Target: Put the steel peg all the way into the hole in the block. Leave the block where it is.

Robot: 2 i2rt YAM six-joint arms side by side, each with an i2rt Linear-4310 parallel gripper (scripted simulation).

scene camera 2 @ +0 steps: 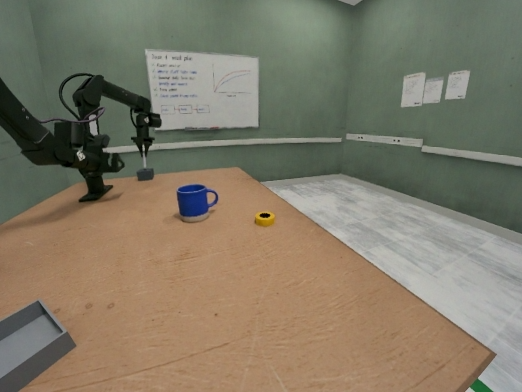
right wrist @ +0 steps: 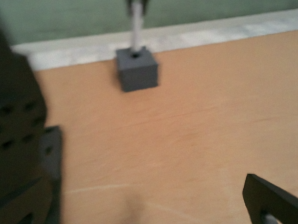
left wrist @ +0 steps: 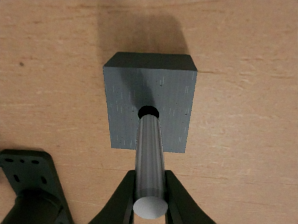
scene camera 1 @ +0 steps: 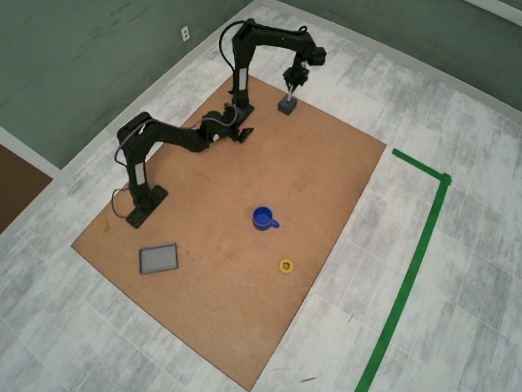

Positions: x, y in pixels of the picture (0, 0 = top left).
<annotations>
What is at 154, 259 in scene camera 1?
A grey tray.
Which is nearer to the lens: the steel peg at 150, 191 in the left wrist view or the dark grey block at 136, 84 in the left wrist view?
The steel peg.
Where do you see a dark grey block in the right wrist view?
At 140, 69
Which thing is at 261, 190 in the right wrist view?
The right gripper.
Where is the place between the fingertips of the left gripper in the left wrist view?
149, 179
</annotations>
